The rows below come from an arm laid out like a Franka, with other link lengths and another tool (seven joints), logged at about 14 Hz.
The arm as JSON. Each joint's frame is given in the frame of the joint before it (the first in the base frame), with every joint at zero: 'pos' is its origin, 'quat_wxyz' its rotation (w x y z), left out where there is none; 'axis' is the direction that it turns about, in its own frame. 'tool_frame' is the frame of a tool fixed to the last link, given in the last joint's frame.
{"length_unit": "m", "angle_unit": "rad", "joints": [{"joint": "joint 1", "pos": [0.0, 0.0, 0.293], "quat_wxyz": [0.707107, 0.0, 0.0, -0.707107], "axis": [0.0, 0.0, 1.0]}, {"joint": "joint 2", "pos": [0.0, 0.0, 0.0], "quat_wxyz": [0.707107, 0.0, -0.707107, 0.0], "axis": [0.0, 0.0, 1.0]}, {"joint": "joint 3", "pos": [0.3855, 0.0, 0.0], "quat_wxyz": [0.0, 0.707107, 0.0, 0.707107], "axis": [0.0, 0.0, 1.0]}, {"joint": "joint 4", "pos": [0.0, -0.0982, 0.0], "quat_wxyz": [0.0, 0.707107, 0.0, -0.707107], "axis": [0.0, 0.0, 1.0]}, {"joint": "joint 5", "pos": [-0.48, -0.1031, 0.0], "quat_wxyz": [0.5, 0.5, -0.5, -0.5], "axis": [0.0, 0.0, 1.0]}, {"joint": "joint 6", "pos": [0.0, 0.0, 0.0], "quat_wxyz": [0.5, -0.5, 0.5, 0.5], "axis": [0.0, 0.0, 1.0]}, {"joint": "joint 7", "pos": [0.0, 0.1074, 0.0], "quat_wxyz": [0.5, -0.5, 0.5, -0.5], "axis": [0.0, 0.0, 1.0]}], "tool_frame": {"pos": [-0.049, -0.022, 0.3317], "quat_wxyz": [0.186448, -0.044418, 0.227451, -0.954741]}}
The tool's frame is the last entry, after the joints.
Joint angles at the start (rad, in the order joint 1, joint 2, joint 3, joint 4, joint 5, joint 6, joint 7): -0.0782, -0.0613, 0.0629, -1.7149, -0.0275, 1.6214, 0.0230
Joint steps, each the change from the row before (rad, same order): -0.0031, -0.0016, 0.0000, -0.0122, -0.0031, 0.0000, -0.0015; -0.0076, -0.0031, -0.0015, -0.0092, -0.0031, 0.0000, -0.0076; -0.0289, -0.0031, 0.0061, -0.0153, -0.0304, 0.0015, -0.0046; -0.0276, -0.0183, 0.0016, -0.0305, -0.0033, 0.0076, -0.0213; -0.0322, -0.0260, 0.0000, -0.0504, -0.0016, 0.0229, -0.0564; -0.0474, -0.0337, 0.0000, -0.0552, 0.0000, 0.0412, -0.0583; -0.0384, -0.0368, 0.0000, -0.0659, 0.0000, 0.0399, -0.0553; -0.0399, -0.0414, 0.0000, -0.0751, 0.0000, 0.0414, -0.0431; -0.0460, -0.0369, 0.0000, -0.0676, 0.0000, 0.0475, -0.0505; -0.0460, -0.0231, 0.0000, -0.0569, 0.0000, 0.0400, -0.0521; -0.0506, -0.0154, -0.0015, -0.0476, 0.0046, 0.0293, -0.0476
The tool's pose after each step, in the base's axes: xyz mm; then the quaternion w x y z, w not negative. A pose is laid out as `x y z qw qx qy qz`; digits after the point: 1 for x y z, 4 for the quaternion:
702.2 -45.5 404.6 0.2470 0.9458 -0.2003 -0.0659
699.0 -52.5 401.1 0.2488 0.9451 -0.2002 -0.0689
693.2 -77.7 395.1 0.2637 0.9393 -0.2068 -0.0735
683.3 -95.0 389.8 0.2656 0.9383 -0.2079 -0.0767
671.6 -113.5 379.0 0.2667 0.9407 -0.1952 -0.0761
661.0 -141.0 372.5 0.2660 0.9425 -0.1909 -0.0672
646.1 -161.2 360.8 0.2664 0.9444 -0.1828 -0.0617
626.7 -181.3 345.9 0.2670 0.9447 -0.1808 -0.0591
609.7 -204.6 333.3 0.2680 0.9452 -0.1791 -0.0523
593.0 -227.0 317.2 0.2685 0.9458 -0.1754 -0.0504
573.8 -250.9 300.4 0.2656 0.9462 -0.1767 -0.0539

